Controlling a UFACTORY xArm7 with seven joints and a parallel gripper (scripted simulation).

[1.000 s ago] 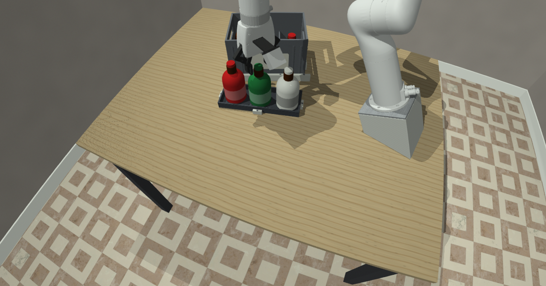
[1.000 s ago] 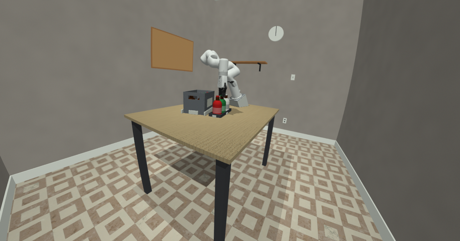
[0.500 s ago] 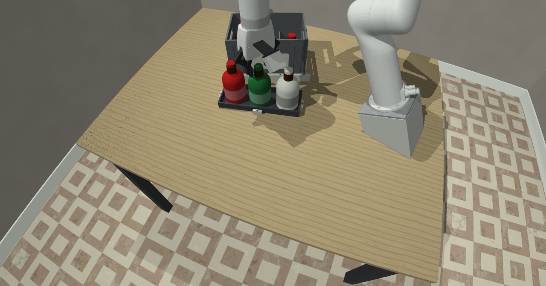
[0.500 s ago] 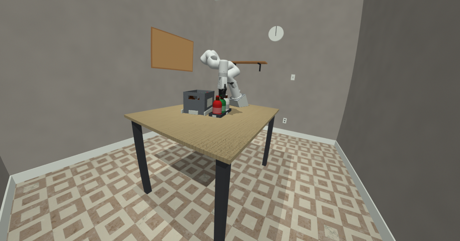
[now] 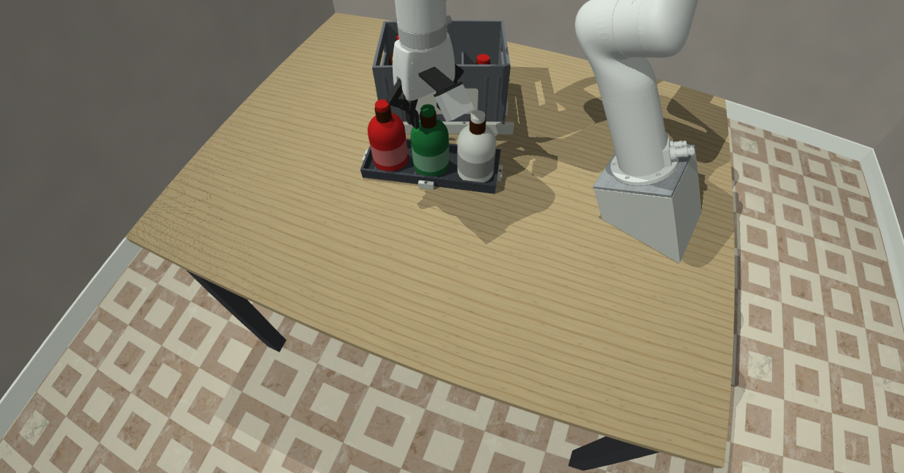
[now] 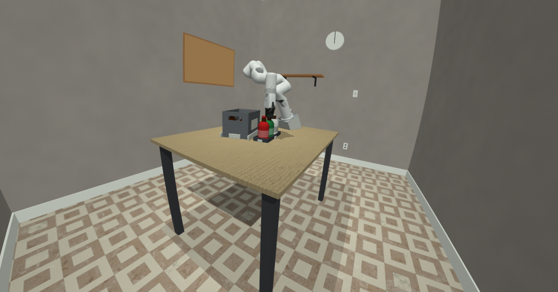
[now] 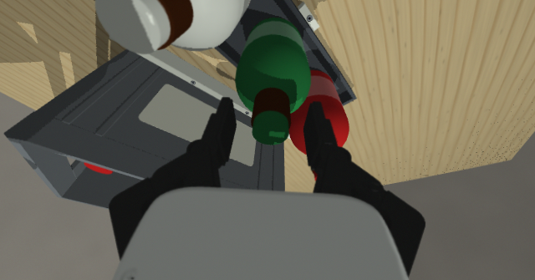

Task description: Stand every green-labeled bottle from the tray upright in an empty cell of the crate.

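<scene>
The green-labeled bottle is 70 mm below my hand. The rest, counted from my hand: white bottle 90 mm behind, 70 mm below, 10 mm to the right; then dark tray 140 mm below; then red bottle 90 mm ahead, 70 mm below, 10 mm to the left.
</scene>
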